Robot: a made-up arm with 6 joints. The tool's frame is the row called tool.
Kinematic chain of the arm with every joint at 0, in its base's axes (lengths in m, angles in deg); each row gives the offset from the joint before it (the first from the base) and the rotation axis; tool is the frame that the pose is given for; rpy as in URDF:
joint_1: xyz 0 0 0.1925 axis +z
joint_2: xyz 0 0 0 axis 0.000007 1 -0.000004
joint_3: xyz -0.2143 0 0.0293 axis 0.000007 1 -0.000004
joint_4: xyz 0.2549 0 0.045 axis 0.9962 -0.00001 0.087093
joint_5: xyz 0 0 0 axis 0.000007 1 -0.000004
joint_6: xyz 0.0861 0 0.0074 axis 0.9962 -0.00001 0.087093
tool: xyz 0 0 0 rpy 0 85 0
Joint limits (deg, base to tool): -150..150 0..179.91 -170..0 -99.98..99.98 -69.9..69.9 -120..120
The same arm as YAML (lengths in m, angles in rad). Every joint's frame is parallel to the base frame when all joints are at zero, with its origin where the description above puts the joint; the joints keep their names.
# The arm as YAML. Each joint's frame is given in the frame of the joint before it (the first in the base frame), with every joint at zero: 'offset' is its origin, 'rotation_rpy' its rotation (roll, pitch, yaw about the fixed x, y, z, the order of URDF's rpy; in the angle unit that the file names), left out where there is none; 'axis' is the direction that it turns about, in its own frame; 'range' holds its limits. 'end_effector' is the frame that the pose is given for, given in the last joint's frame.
length_unit: m
angle_unit: rad
chain:
  - id: joint_1
    offset: [0.0, 0.0, 0.1925]
    axis: "+z"
    range: [-2.618, 2.618]
  - id: joint_2
    offset: [0.0, 0.0, 0.0]
    axis: "+y"
    range: [0.0, 3.14]
  - id: joint_3
    offset: [-0.2143, 0.0, 0.0293]
    axis: "+y"
    range: [-2.9671, 0.0]
  - id: joint_4
    offset: [0.2549, 0.0, 0.045]
    axis: [0.9962, 0.0, 0.0871]
    range: [-1.745, 1.745]
  - id: joint_5
    offset: [0.0, 0.0, 0.0]
    axis: "+y"
    range: [-1.22, 1.22]
  - id: joint_6
    offset: [0.0861, 0.0, 0.0074]
    axis: [0.9962, 0.0, 0.0871]
    range: [-2.0944, 2.0944]
end_effector:
  offset: [0.0, 0.0, 0.0]
  rotation_rpy: [0.0, 1.4835, 0.0]

